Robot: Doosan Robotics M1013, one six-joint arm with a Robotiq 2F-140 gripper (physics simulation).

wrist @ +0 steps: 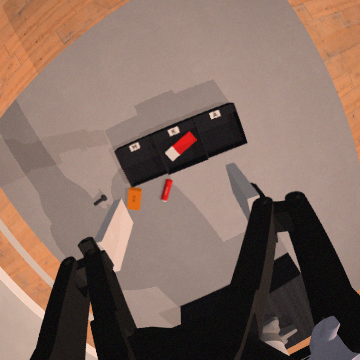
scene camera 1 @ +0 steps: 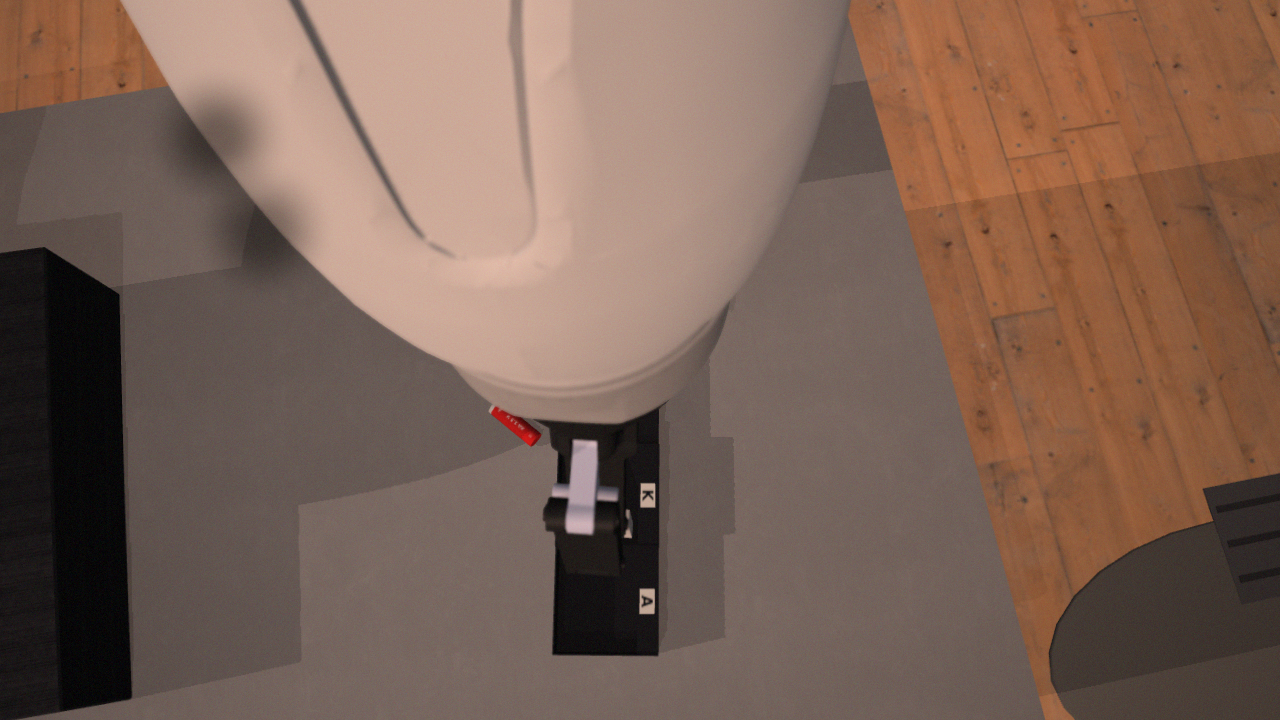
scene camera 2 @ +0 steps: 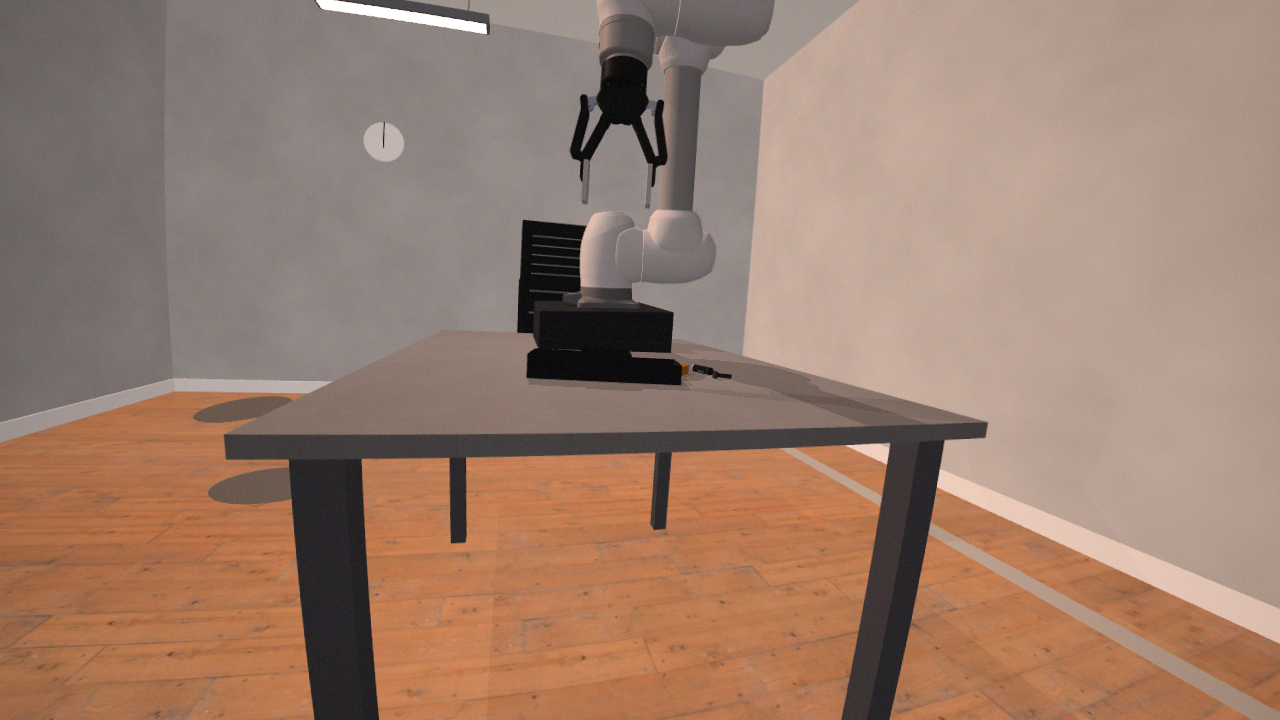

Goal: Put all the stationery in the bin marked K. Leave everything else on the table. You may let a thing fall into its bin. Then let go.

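Pixels of known places: gripper, fingertip midpoint: (wrist: pixel 176 195) (scene camera 2: pixel 616 204); arm's base at its link origin: (scene camera 2: pixel 605 305).
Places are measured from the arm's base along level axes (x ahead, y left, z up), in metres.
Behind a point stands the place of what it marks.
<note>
A red and white block (wrist: pixel 182 145) @(x 0.604, y -0.075, z -0.097 m), like an eraser, lies diagonally in the middle bin marked K (wrist: pixel 199 154) @(x 0.568, y -0.096, z -0.110 m) (scene camera 1: pixel 647 528) @(x 0.638, y -0.102, z -0.075 m). My gripper (scene camera 1: pixel 586 550) (scene camera 2: pixel 616 204) @(x 0.618, y -0.069, z 0.172 m) (wrist: pixel 176 195) @(x 0.618, y -0.069, z 0.172 m) is open and empty, high above the table and bins. A small red cylinder with lettering (scene camera 1: pixel 514 425) @(x 0.534, y 0.000, z -0.103 m) (wrist: pixel 167 190) @(x 0.533, y 0.000, z -0.103 m) lies on the table beside the bins. An orange box (scene camera 2: pixel 684 368) @(x 0.560, y 0.086, z -0.104 m) (wrist: pixel 134 199) @(x 0.551, y 0.073, z -0.099 m) lies near bin M (wrist: pixel 142 165) @(x 0.606, y 0.020, z -0.110 m). A dark bolt (wrist: pixel 100 200) @(x 0.585, y 0.149, z -0.107 m) lies farther left in the wrist view. A dark thing with a white band (scene camera 2: pixel 702 368) @(x 0.535, y 0.131, z -0.106 m) shows beside the orange box; its kind is unclear.
Bin A (scene camera 1: pixel 608 617) @(x 0.599, y -0.168, z -0.110 m) (wrist: pixel 220 132) @(x 0.589, y -0.156, z -0.110 m) adjoins bin K. The joined bins stand on the grey table (scene camera 1: pixel 850 447) @(x 0.825, y -0.048, z -0.116 m) (scene camera 2: pixel 429 407) @(x 0.846, y -0.299, z -0.117 m) (wrist: pixel 250 55) @(x 0.704, y -0.292, z -0.117 m). A black block (scene camera 1: pixel 85 492) @(x 0.192, y -0.029, z -0.057 m) (scene camera 2: pixel 604 329) @(x 0.191, y -0.024, z -0.060 m) stands behind them, under the arm's base. The arm covers much of scene camera 1.
</note>
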